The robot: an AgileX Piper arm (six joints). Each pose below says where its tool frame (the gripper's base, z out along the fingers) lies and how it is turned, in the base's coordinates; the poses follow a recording.
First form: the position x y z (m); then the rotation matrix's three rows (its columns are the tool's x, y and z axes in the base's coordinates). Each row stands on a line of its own.
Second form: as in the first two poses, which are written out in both.
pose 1, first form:
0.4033 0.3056 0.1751
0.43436 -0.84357 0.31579
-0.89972 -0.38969 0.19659
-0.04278 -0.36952 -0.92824
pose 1, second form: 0.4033 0.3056 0.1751 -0.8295 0.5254 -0.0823 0.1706
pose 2, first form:
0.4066 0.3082 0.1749
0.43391 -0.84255 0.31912
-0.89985 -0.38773 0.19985
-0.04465 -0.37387 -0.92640
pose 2, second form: 0.4066 0.3082 0.1749 -0.8289 0.5255 -0.0828 0.1730
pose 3, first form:
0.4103 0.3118 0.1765
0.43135 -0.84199 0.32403
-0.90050 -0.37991 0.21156
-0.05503 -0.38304 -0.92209
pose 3, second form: 0.4103 0.3118 0.1765 -0.8266 0.5270 -0.0814 0.1798
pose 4, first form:
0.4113 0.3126 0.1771
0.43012 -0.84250 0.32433
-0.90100 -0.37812 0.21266
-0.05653 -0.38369 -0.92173
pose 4, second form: 0.4113 0.3126 0.1771 -0.8261 0.5276 -0.0810 0.1805
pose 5, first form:
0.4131 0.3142 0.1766
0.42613 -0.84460 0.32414
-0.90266 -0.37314 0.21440
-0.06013 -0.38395 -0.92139
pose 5, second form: 0.4131 0.3142 0.1766 -0.8247 0.5297 -0.0800 0.1814
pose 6, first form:
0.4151 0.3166 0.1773
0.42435 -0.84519 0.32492
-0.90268 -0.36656 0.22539
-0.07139 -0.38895 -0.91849
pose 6, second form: 0.4151 0.3166 0.1773 -0.8230 0.5309 -0.0770 0.1866
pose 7, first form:
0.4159 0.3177 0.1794
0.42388 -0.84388 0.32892
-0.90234 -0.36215 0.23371
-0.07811 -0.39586 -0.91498
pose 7, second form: 0.4159 0.3177 0.1794 -0.8217 0.5313 -0.0763 0.1915
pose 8, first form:
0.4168 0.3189 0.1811
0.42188 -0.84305 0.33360
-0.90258 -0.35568 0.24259
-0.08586 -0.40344 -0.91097
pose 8, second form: 0.4168 0.3189 0.1811 -0.8198 0.5323 -0.0755 0.1970
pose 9, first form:
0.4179 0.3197 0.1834
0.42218 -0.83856 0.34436
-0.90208 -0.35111 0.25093
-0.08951 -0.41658 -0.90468
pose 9, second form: 0.4179 0.3197 0.1834 -0.8182 0.5318 -0.0779 0.2040
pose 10, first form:
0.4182 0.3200 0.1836
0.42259 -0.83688 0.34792
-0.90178 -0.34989 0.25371
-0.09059 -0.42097 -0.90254
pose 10, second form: 0.4182 0.3200 0.1836 -0.8178 0.5315 -0.0787 0.2063
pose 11, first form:
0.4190 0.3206 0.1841
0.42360 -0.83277 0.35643
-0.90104 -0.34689 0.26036
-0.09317 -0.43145 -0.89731
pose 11, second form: 0.4190 0.3206 0.1841 -0.8167 0.5308 -0.0806 0.2118
